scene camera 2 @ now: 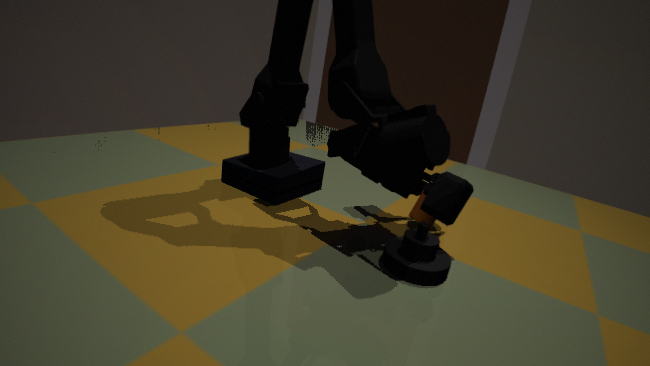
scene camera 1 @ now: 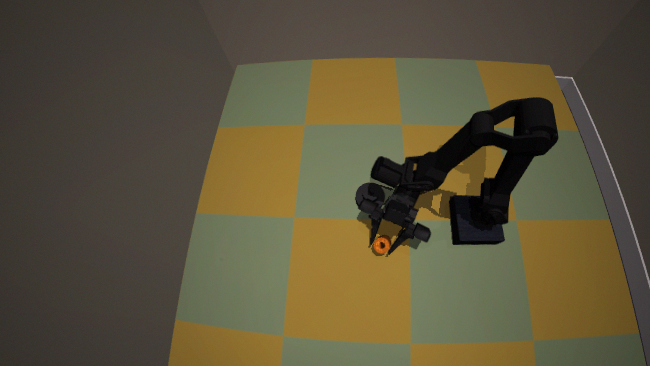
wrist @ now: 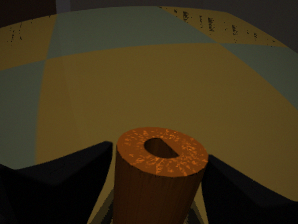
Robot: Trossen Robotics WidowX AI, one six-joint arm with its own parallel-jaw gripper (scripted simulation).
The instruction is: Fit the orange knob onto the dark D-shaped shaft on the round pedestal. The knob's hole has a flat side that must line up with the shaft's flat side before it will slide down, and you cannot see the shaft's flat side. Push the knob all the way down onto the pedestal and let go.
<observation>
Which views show the gripper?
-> Scene camera 2, scene camera 1 and the wrist view: all of them.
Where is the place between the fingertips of the gripper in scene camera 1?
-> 380, 249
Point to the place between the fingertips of the gripper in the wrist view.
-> At 157, 156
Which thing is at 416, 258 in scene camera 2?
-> A dark round pedestal.
</observation>
